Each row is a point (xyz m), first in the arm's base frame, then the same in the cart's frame.
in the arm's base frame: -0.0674 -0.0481 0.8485
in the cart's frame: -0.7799 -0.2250 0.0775
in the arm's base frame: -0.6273 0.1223 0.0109
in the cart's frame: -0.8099 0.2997 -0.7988
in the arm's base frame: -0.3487 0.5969 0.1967
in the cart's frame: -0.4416 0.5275 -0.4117
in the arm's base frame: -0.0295 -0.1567 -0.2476
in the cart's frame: -0.3657 -0.2329 -0.9438
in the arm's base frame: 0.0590 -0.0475 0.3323
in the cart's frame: -0.4749 -0.2443 -0.3573
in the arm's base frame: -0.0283 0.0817 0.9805
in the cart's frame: -0.7407 -0.1502 0.2468
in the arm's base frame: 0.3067 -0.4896 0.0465
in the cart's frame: -0.3726 -0.7208 -0.6751
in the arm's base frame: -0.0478 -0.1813 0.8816
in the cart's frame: -0.8398 -0.3500 0.0748
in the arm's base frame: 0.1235 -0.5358 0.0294
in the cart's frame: -0.5321 -0.6585 -0.7567
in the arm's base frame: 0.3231 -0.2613 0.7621
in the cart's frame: -0.5369 -0.6065 0.0491
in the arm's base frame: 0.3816 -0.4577 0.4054
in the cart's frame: -0.4410 -0.7686 -0.3166
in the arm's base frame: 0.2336 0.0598 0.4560
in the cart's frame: -0.3359 -0.2610 -0.1631
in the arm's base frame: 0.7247 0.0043 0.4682
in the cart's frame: 0.0212 -0.5747 -0.0269
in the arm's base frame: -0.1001 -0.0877 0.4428
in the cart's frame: -0.6632 -0.2021 -0.3138
